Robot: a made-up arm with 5 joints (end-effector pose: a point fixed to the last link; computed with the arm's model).
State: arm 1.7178 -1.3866 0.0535 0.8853 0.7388
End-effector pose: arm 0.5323 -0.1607 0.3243 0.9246 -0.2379 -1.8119
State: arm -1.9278 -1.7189 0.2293 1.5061 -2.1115
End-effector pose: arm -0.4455 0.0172 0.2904 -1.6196 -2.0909 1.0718
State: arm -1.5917 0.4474 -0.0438 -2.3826 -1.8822
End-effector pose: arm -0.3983 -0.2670 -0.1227 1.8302 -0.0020 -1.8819
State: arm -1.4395 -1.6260 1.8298 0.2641 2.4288
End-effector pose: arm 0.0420 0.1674 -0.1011 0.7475 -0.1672 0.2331
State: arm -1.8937 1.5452 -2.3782 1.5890 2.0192
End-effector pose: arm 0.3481 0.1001 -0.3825 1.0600 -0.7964 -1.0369
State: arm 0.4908 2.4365 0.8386 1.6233 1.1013
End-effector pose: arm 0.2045 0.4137 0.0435 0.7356 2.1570 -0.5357
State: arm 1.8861 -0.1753 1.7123 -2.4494 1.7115
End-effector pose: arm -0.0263 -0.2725 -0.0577 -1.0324 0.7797 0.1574
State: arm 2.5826 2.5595 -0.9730 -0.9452 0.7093
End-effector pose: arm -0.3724 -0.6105 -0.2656 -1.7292 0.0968 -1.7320
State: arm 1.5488 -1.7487 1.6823 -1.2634 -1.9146
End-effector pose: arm 0.0695 0.0041 -0.0222 1.8279 2.4894 0.5524
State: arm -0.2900 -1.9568 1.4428 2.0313 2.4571
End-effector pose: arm -0.0492 0.2846 -0.0735 0.9974 0.6805 0.5042
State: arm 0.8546 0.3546 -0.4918 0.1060 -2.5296
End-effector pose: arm 0.0503 0.4980 -0.0250 -2.6937 0.3020 -0.6569
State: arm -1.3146 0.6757 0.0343 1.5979 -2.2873
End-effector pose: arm -0.4524 -0.1202 -0.0810 -0.1924 -1.1907 -1.2689
